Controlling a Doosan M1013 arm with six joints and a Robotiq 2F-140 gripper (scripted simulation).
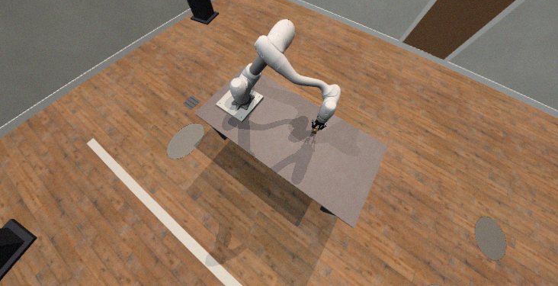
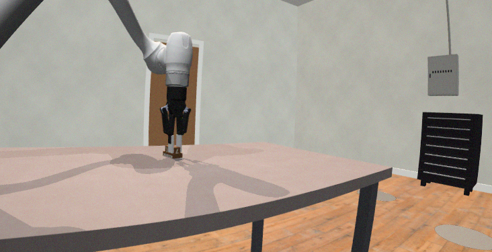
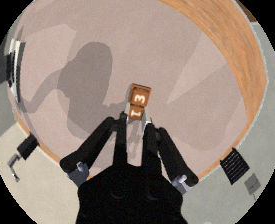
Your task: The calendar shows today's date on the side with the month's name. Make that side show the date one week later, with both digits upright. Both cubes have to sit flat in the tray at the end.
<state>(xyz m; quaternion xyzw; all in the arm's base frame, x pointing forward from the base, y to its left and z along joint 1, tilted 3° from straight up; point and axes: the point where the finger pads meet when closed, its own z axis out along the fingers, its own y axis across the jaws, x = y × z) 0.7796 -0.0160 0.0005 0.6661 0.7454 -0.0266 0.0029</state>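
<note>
Now: hand 40 mm above the wooden tray and 20 mm to the right of it.
</note>
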